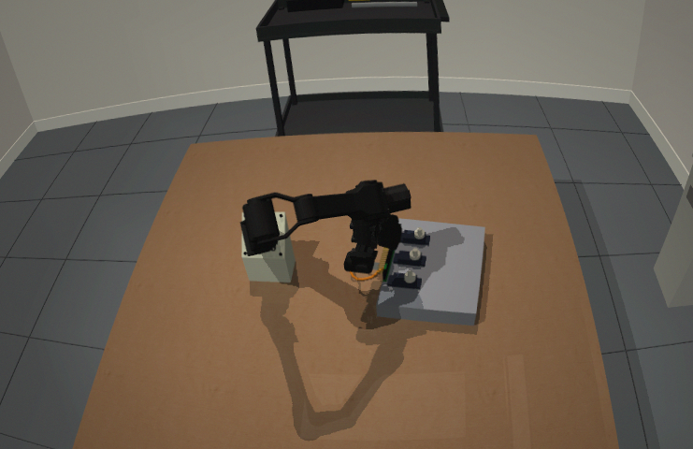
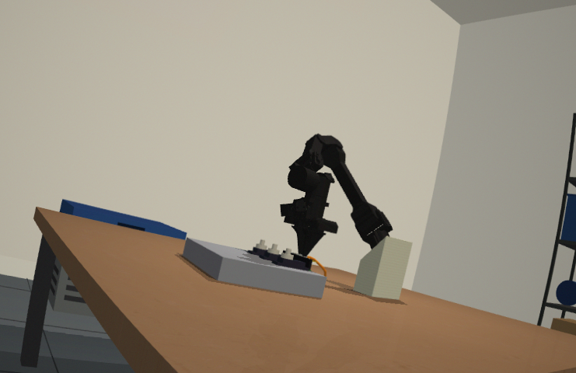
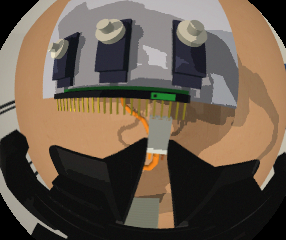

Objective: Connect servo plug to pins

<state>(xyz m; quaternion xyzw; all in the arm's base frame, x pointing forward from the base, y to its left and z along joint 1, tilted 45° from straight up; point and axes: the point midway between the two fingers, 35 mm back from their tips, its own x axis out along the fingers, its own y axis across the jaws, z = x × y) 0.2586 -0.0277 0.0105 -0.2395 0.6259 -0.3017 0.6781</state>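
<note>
Now: gripper tip 4 cm short of the green band. From my gripper tip the other things lie so: grey printed holder (20 cm ahead, 5 cm below, 3 cm to the left).
</note>
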